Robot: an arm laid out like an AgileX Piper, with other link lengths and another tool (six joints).
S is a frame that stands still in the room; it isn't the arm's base.
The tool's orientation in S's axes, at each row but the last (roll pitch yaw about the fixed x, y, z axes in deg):
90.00, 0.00, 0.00
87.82, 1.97, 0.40
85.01, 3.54, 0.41
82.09, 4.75, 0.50
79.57, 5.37, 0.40
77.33, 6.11, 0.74
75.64, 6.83, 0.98
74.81, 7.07, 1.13
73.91, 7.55, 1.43
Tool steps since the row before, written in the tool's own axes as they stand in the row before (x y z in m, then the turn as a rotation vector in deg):
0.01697, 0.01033, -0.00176, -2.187, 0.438, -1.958
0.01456, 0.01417, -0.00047, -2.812, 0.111, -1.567
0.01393, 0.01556, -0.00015, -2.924, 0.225, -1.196
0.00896, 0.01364, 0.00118, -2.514, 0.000, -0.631
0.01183, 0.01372, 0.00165, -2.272, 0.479, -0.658
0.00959, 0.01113, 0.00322, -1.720, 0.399, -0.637
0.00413, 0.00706, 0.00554, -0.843, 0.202, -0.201
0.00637, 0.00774, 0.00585, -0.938, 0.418, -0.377
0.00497, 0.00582, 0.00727, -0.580, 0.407, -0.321
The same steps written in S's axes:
0.01697, 0.00176, 0.01033, -2.187, 1.958, 0.438
0.01503, 0.00111, 0.01363, -2.819, 1.550, 0.148
0.01485, 0.00161, 0.01460, -2.920, 1.190, 0.300
0.01005, 0.00080, 0.01288, -2.518, 0.603, 0.122
0.01306, 0.00095, 0.01262, -2.234, 0.718, 0.563
0.01077, -0.00056, 0.01048, -1.693, 0.687, 0.431
0.00514, -0.00353, 0.00766, -0.824, 0.231, 0.245
0.00750, -0.00347, 0.00815, -0.903, 0.456, 0.418
0.00606, -0.00522, 0.00689, -0.546, 0.408, 0.376

